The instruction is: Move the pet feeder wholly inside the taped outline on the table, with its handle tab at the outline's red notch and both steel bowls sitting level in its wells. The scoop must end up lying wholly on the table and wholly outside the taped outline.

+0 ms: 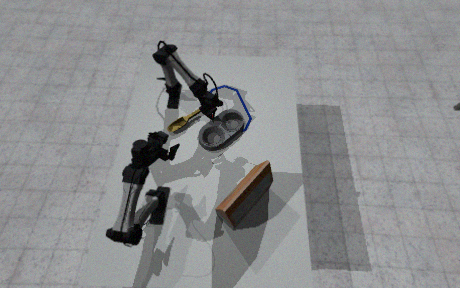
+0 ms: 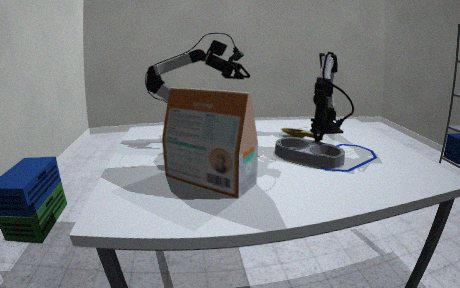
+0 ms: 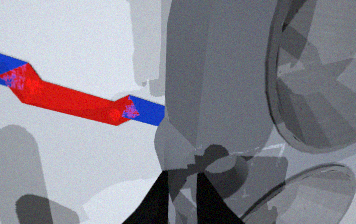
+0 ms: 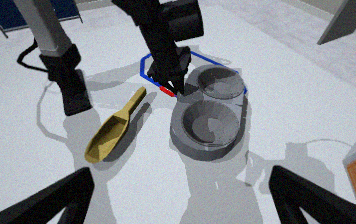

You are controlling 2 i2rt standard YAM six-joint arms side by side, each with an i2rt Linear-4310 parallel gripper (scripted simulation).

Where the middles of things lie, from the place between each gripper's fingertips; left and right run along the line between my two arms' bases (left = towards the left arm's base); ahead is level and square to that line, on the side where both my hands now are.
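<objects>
My left gripper: 60 mm short of the grey pet feeder [image 2: 305, 156], 60 mm to the left of it, 30 mm above it. Counted from my left hand: yellow scoop [image 4: 106, 138], 190 mm behind, 20 mm to the right, 30 mm below; food bag [image 2: 209, 139], 190 mm ahead, 500 mm to the right, 100 mm above.
My right gripper: 2 cm past the yellow scoop, 28 cm to the right of it, 29 cm above it. Counted from my right hand: grey pet feeder, 23 cm ahead, 23 cm to the left, 30 cm below; food bag, 36 cm ahead, 21 cm to the right, 16 cm below.
</objects>
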